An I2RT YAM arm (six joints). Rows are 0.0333 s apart.
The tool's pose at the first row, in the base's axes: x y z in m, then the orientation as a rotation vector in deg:
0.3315 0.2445 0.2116 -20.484 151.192 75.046
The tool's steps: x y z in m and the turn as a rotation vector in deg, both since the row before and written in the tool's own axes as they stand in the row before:
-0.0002 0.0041 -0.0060 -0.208 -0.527 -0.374
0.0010 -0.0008 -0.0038 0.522 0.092 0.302
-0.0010 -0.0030 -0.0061 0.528 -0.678 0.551
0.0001 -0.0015 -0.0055 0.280 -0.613 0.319
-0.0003 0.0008 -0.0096 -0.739 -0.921 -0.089
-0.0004 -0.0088 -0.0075 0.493 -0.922 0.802
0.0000 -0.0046 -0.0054 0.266 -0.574 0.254
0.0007 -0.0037 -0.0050 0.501 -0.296 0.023
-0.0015 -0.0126 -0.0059 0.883 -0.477 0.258
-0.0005 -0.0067 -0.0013 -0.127 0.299 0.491
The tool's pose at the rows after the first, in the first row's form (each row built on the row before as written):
0.3302 0.2421 0.2183 -20.595 150.450 75.131
0.3293 0.2385 0.2197 -20.203 150.974 74.527
0.3308 0.2320 0.2214 -18.923 150.991 73.863
0.3307 0.2267 0.2236 -18.028 150.799 73.475
0.3300 0.2196 0.2301 -17.592 149.577 74.281
0.3321 0.2084 0.2280 -15.829 149.478 73.707
0.3327 0.2013 0.2277 -15.053 149.271 73.323
0.3324 0.1950 0.2277 -14.728 149.320 72.604
0.3363 0.1827 0.2222 -13.912 149.533 71.416
0.3383 0.1775 0.2182 -13.513 149.929 71.805

